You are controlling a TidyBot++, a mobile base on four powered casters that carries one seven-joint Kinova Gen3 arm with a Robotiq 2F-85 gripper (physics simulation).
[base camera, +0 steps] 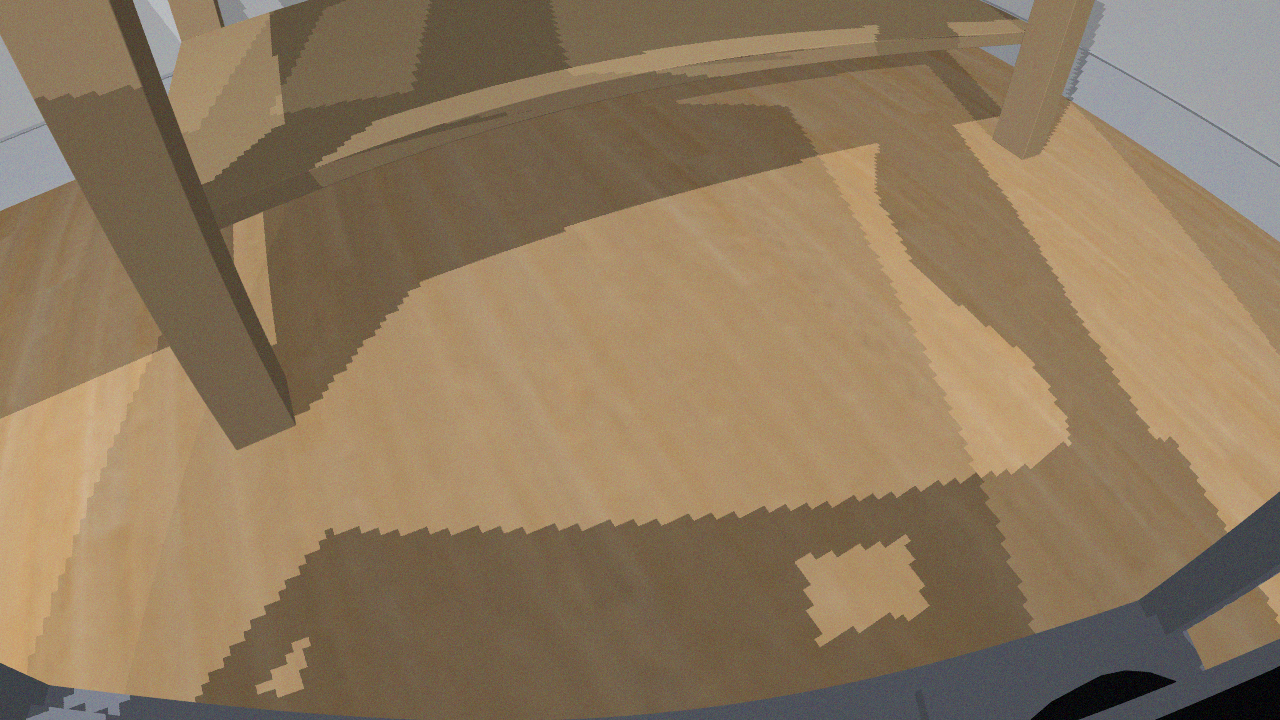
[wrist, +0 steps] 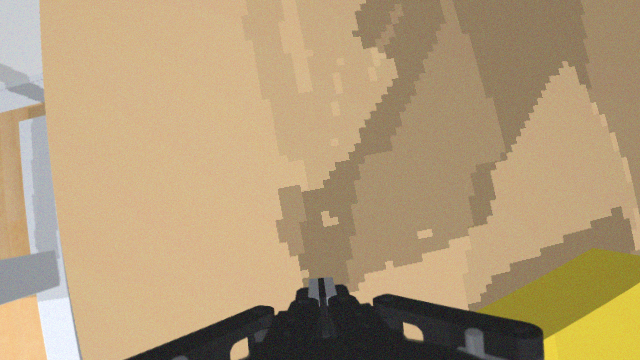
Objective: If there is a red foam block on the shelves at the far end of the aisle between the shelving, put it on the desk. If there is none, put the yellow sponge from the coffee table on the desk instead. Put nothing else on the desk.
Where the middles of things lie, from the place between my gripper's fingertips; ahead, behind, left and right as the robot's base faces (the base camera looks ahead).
Now: the yellow sponge (wrist: 582,302) 140 mm to the right of my hand and 20 mm above it.
